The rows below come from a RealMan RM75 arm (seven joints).
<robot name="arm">
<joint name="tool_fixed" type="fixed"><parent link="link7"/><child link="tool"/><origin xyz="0 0 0" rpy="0 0 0"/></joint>
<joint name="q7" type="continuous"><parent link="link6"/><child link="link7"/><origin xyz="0 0 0.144" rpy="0 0 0"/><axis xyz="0 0 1"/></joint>
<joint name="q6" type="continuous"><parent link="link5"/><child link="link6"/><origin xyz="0 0 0" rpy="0 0 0"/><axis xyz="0 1 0"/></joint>
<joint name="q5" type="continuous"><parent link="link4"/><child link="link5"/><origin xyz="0 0 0.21" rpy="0 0 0"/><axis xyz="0 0 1"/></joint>
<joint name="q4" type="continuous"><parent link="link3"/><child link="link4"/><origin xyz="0 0 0" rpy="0 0 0"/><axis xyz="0 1 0"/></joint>
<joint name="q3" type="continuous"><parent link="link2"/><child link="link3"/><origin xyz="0 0 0.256" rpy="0 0 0"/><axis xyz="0 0 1"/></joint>
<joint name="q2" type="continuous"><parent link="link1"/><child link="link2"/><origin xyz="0 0 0" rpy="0 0 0"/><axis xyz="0 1 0"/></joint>
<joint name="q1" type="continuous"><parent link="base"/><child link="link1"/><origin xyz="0 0 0.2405" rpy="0 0 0"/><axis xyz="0 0 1"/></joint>
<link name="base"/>
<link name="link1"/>
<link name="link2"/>
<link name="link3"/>
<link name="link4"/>
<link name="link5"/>
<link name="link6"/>
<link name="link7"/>
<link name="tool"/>
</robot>
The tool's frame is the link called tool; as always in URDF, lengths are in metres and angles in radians. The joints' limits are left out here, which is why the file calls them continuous.
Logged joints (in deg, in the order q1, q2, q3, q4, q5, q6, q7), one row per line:
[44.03, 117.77, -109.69, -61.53, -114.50, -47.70, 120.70]
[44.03, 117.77, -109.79, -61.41, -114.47, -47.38, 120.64]
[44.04, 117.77, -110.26, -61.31, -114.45, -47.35, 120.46]
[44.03, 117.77, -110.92, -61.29, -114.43, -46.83, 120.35]
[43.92, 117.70, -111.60, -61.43, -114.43, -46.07, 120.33]
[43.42, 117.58, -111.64, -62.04, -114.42, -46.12, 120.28]
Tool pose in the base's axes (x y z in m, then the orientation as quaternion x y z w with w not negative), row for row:
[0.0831, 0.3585, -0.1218, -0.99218, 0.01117, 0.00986, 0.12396]
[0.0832, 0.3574, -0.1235, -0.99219, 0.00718, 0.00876, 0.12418]
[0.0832, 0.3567, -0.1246, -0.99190, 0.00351, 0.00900, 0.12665]
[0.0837, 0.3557, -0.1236, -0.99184, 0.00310, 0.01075, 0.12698]
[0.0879, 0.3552, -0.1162, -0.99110, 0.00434, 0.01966, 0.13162]
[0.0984, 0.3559, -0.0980, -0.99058, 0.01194, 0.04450, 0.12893]
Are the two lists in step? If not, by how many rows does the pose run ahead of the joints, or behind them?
The pose runs 2 rows ahead of the joints: the pose in row i belongs to the joints in row i + 2.
